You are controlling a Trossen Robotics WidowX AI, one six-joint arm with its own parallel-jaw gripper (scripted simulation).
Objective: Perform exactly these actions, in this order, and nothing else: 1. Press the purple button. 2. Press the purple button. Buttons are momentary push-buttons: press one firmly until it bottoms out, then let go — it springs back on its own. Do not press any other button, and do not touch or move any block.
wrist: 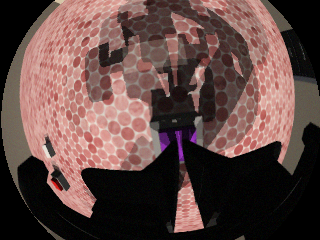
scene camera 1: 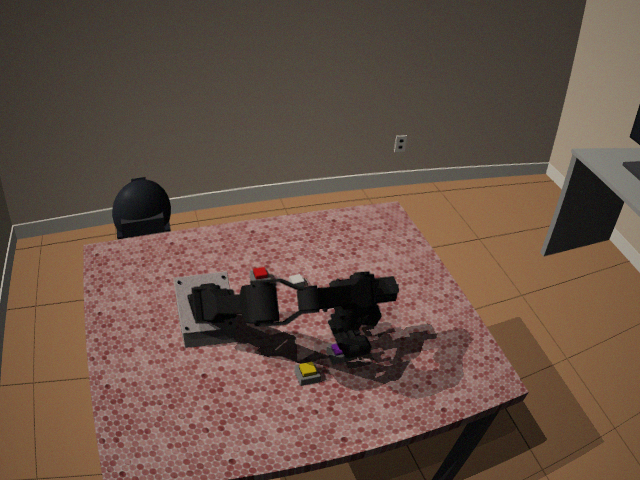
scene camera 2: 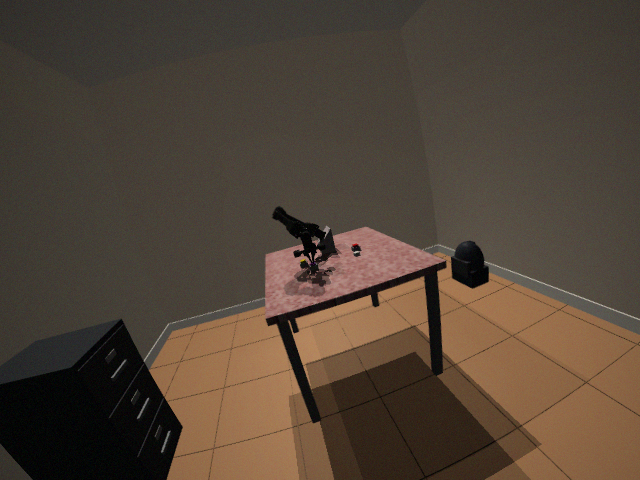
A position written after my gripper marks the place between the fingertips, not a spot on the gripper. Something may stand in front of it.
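Observation:
I can see my gripper [scene camera 1: 341, 347], and I find the gripper [wrist: 179, 144] from the wrist as well.

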